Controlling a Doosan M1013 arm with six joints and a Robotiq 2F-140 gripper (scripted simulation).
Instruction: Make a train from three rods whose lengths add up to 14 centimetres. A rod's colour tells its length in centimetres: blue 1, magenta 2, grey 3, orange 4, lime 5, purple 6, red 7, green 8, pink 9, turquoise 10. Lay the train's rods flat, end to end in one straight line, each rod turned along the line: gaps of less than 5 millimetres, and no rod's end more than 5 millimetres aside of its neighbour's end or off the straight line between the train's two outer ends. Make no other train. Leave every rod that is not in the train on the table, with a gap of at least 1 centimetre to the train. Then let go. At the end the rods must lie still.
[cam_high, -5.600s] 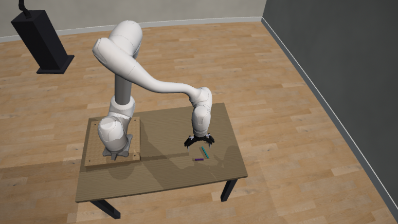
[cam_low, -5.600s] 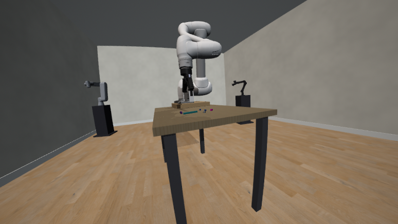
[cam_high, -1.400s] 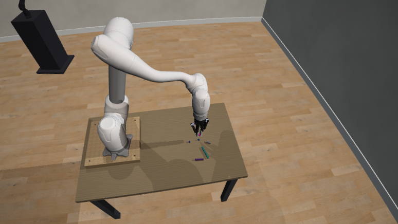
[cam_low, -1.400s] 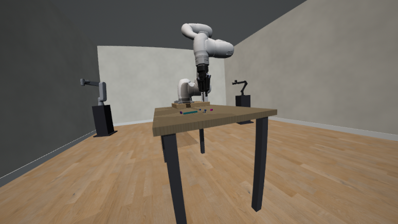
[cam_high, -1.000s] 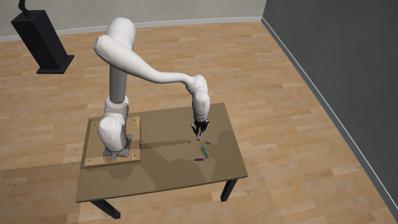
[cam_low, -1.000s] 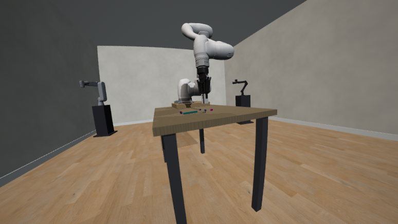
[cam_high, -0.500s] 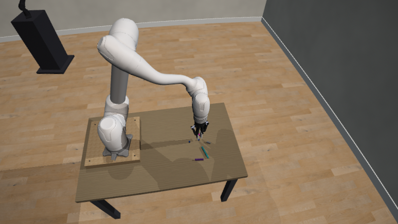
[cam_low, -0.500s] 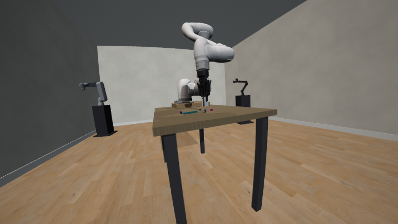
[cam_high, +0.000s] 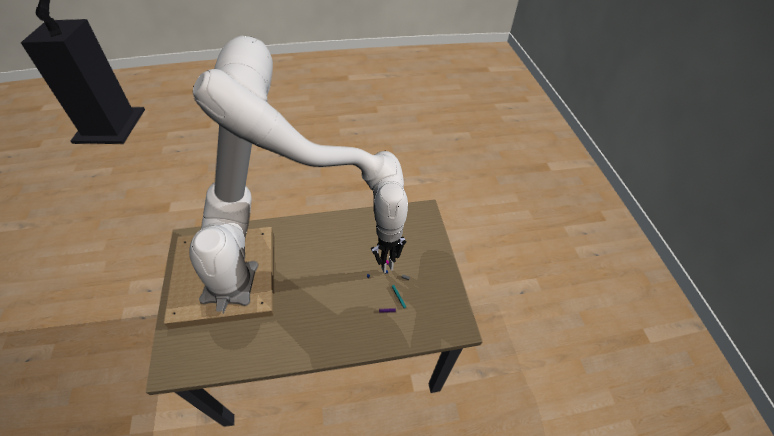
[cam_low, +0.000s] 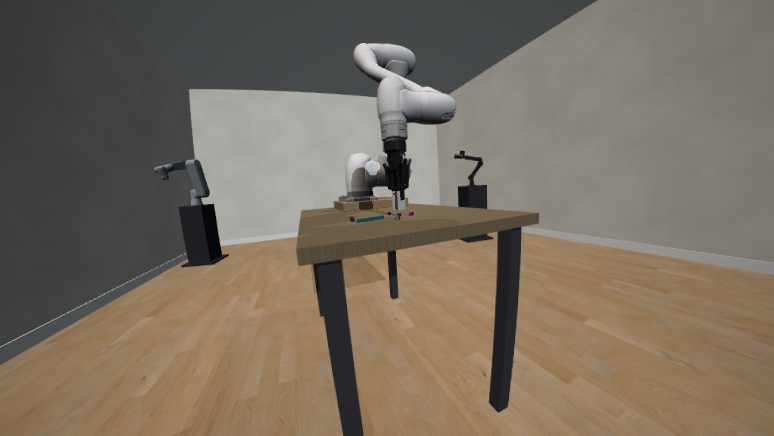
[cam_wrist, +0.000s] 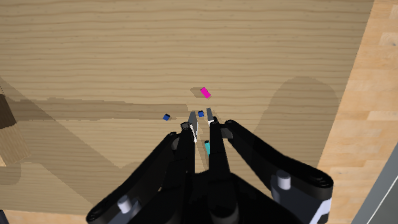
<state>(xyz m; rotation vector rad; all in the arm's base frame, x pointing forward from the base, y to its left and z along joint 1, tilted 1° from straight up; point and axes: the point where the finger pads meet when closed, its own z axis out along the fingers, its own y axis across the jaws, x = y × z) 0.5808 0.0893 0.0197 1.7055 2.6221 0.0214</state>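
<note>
The magenta rod lies 50 mm below my hand and 40 mm to the left of it. From my hand the other things lie so: purple rod: 160 mm to the right, 50 mm below; then turquoise rod: 110 mm to the right, 50 mm below, 40 mm ahead; then grey rod: 70 mm ahead, 50 mm below, 20 mm to the right.
</note>
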